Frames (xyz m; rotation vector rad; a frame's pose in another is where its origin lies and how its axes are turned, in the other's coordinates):
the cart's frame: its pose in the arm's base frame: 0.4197 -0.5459 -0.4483 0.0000 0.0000 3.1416
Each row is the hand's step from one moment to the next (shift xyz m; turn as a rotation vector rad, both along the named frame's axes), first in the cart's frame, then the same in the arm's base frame.
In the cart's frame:
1: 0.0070 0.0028 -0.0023 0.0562 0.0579 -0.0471
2: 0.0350 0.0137 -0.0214 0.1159 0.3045 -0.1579
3: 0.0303 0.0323 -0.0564 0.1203 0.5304 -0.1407
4: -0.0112 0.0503 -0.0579 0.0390 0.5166 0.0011
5: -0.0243 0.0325 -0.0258 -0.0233 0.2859 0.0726
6: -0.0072 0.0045 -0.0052 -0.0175 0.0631 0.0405
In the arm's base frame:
1: -0.0070 -0.0028 -0.0023 -0.0562 -0.0579 -0.0471
2: -0.0350 -0.0137 -0.0214 -0.1159 -0.3045 -0.1579
3: -0.0303 -0.0323 -0.0564 -0.1203 -0.5304 -0.1407
4: 0.0112 -0.0503 -0.0579 -0.0390 -0.5166 0.0011
5: 0.0243 -0.0325 -0.0258 0.0233 -0.2859 0.0726
6: 0.0072 -0.0045 -0.0052 0.0175 -0.0631 0.0405

